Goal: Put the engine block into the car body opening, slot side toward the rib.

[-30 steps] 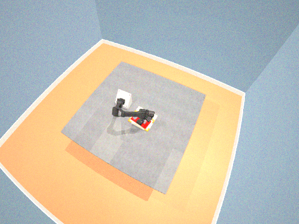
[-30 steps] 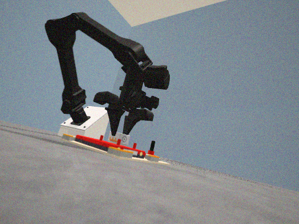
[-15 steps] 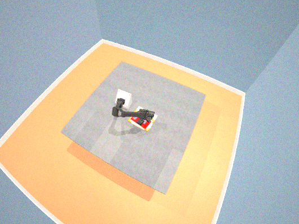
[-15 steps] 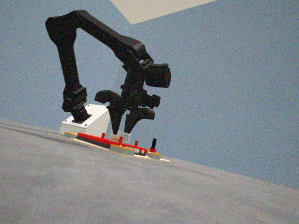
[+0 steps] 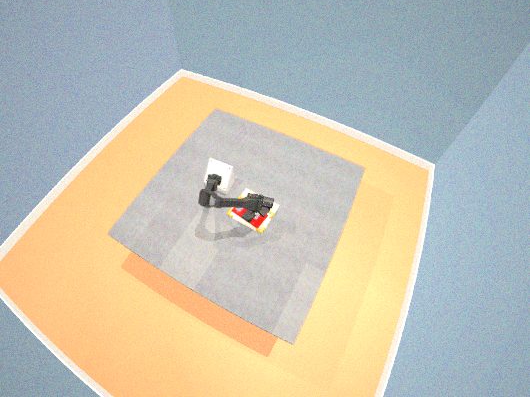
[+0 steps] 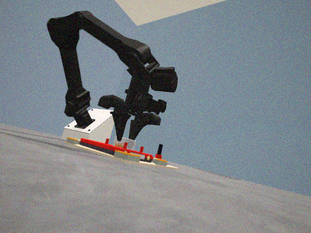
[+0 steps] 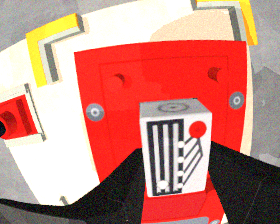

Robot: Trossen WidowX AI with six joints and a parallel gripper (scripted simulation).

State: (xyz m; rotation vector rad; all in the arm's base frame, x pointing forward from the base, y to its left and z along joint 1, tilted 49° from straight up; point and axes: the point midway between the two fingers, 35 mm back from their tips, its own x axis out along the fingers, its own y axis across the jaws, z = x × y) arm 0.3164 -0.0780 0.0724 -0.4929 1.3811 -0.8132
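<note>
My gripper tip is 1 cm above the engine block. Round my gripper tip: cream base plate (3 cm to the left, 3 cm below, 2 cm behind).
</note>
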